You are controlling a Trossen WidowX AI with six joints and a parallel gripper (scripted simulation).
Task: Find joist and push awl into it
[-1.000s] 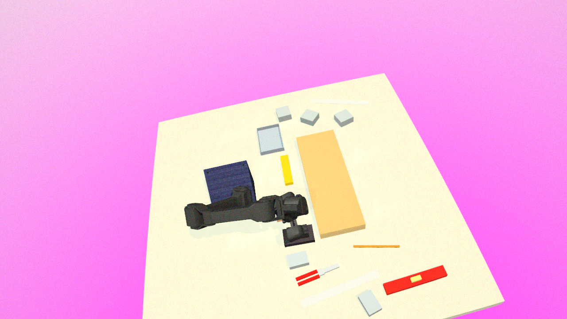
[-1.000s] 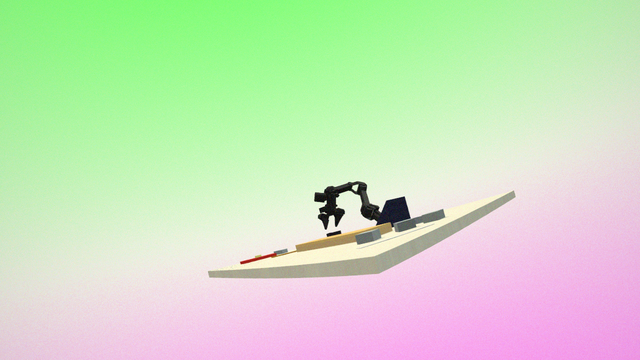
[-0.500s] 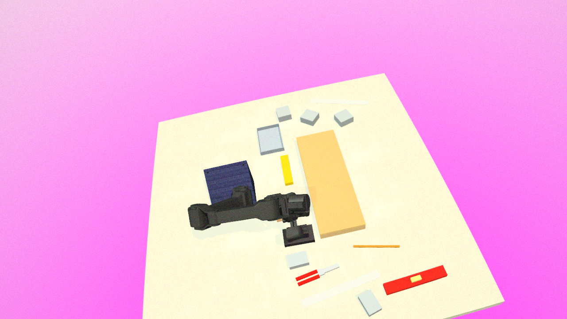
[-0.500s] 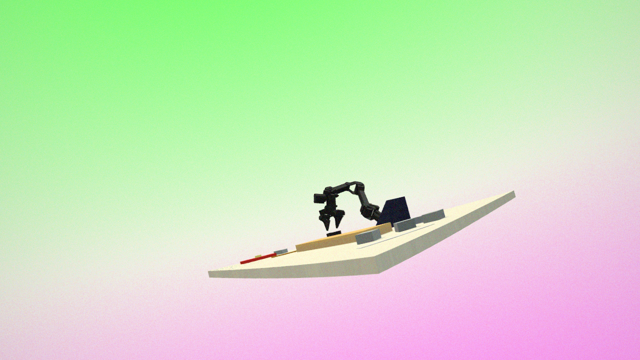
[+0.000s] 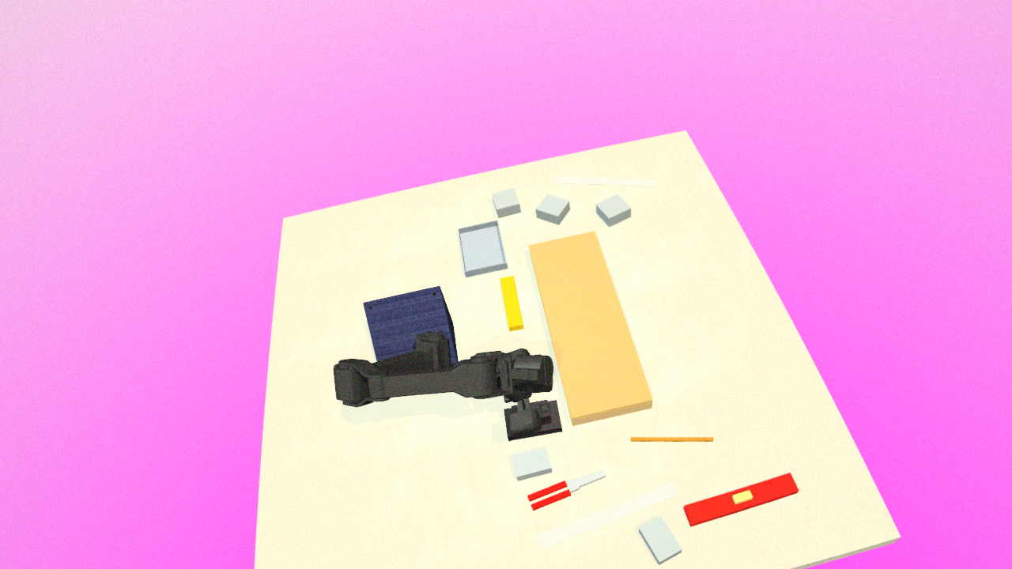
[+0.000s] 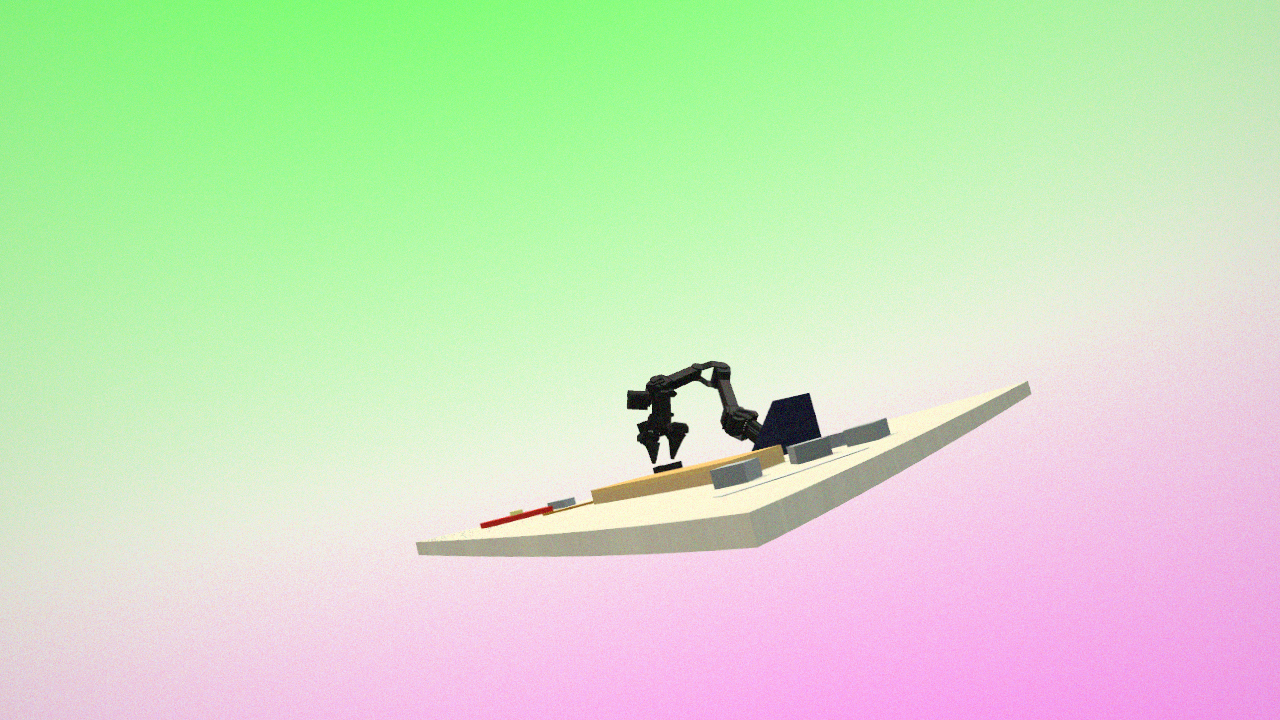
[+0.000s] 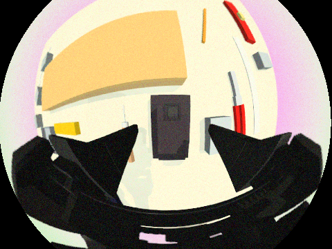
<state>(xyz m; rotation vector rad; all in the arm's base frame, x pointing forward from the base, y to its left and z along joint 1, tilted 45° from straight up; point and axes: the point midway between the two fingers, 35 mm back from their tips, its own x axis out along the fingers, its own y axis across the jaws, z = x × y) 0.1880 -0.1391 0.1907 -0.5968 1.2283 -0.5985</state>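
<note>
Right now my gripper tip is 2 cm above the stud finder. Round my gripper tip: orange stick: 26 cm ahead, 12 cm to the right, 6 cm below; then awl: 10 cm to the left, 6 cm below, 1 cm behind; then yellow block: 34 cm to the left, 6 cm below, 1 cm ahead.
</note>
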